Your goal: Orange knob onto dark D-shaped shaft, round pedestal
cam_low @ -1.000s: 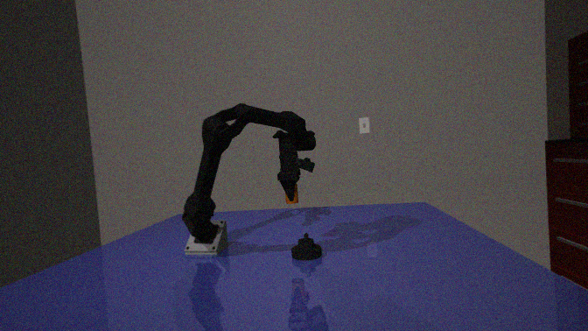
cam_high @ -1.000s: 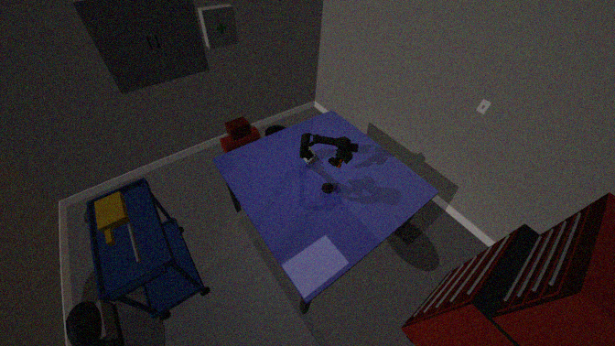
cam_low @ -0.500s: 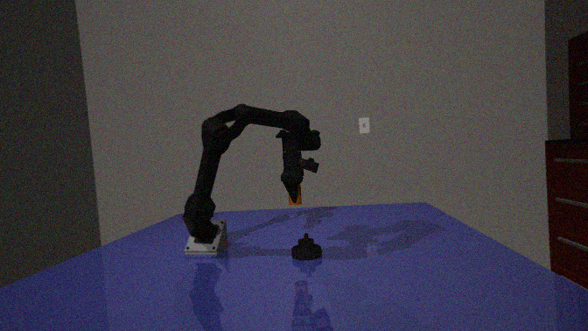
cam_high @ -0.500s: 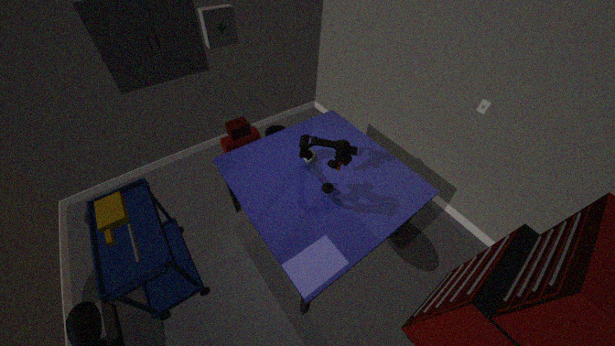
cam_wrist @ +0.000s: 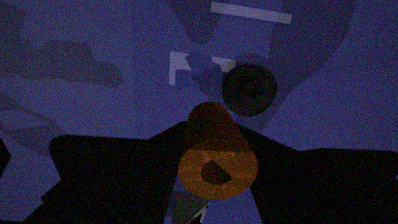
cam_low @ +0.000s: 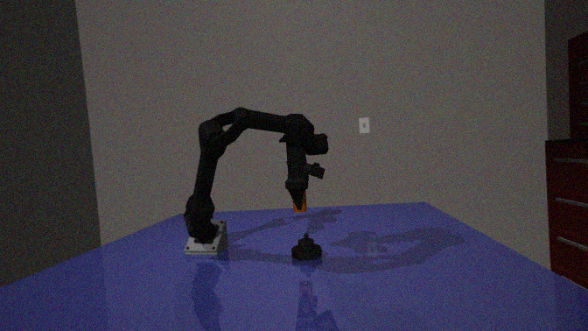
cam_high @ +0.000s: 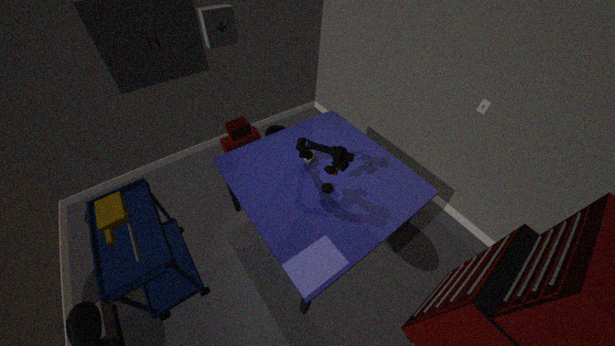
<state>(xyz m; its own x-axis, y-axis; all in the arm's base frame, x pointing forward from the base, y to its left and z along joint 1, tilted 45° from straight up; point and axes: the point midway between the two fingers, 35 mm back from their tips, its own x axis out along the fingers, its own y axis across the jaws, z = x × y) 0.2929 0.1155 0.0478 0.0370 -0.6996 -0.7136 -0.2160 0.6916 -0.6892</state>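
My gripper tip is 9 cm above the dark round pedestal, 6 cm to the left of it and 3 cm short of it. Also, from my gripper tip: orange knob (2 cm above).
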